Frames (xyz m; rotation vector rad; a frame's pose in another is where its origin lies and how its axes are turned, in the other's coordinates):
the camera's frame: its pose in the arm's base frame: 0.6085 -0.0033 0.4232 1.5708 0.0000 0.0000
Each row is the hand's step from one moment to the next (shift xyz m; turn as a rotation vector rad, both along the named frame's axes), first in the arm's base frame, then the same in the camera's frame.
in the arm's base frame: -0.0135 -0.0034 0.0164 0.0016 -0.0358 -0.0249
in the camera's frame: -0.0135 0.0164 0.0034 0.0016 -0.0249 0.0358
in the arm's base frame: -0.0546 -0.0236 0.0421 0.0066 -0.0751 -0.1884
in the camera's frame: -0.0546 0.0421 0.0236 0.0066 -0.1884 0.0751
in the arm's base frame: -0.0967 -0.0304 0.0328 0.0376 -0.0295 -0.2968
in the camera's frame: -0.0967 0.0328 0.0304 0.0376 -0.2968 0.0295
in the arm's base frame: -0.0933 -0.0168 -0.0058 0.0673 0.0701 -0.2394
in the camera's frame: -0.0933 -0.0058 0.0168 0.0673 -0.2394 -0.0701
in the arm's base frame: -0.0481 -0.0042 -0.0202 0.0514 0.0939 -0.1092
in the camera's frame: -0.0481 -0.0202 0.0042 0.0514 -0.1092 -0.0939
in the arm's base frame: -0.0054 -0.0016 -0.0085 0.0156 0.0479 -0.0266
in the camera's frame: -0.0054 -0.0085 0.0016 0.0156 -0.0266 -0.0479
